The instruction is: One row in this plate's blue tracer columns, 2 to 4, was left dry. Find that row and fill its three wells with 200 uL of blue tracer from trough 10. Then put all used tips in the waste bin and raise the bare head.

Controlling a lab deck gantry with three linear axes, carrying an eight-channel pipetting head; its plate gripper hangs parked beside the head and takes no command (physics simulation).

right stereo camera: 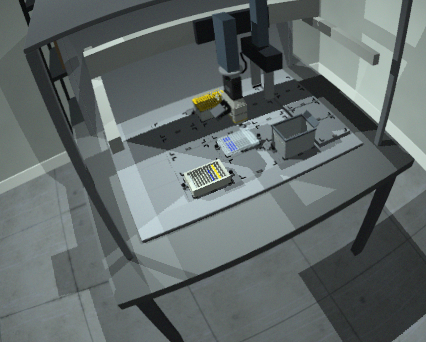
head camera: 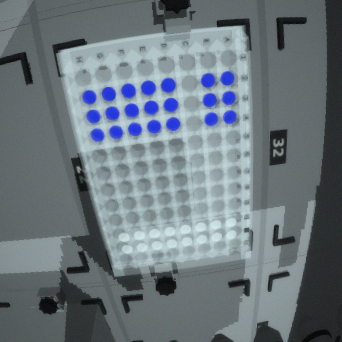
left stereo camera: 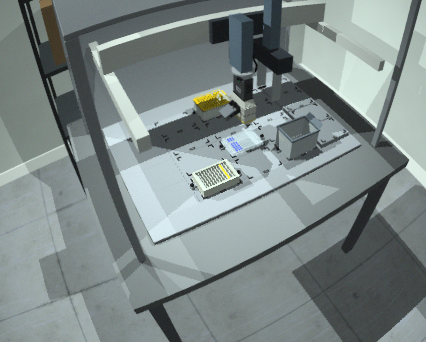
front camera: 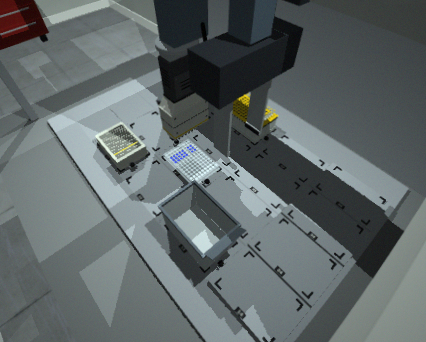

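The clear plate (front camera: pixel 203 170) (head camera: pixel 242 165) (left stereo camera: pixel 252 143) (right stereo camera: pixel 247 142) has blue wells in columns 2 to 4. In the head view, row C (head camera: pixel 191 104) is pale there, between blue rows D and B. The pipetting head (front camera: pixel 184 115) (left stereo camera: pixel 247 109) (right stereo camera: pixel 238 109) hangs behind the plate; I cannot tell whether it bears tips. My plate gripper (front camera: pixel 241 140) (left stereo camera: pixel 269 93) (right stereo camera: pixel 262 92) hangs beside it, paddles apart, nothing between them. The trough rack (front camera: pixel 132 158) (left stereo camera: pixel 220 187) (right stereo camera: pixel 210 187) shows yellow and, in the right stereo view, blue strips. The waste bin (front camera: pixel 176 212) (left stereo camera: pixel 295 145) (right stereo camera: pixel 291 144) stands upright.
A yellow tip rack (front camera: pixel 242 106) (left stereo camera: pixel 210 101) (right stereo camera: pixel 206 100) stands at the back of the deck, partly hidden by the gripper and head. Dark clamps (head camera: pixel 165 286) (head camera: pixel 48 305) stand near the plate. A gantry rail (left stereo camera: pixel 122 107) runs along the left side.
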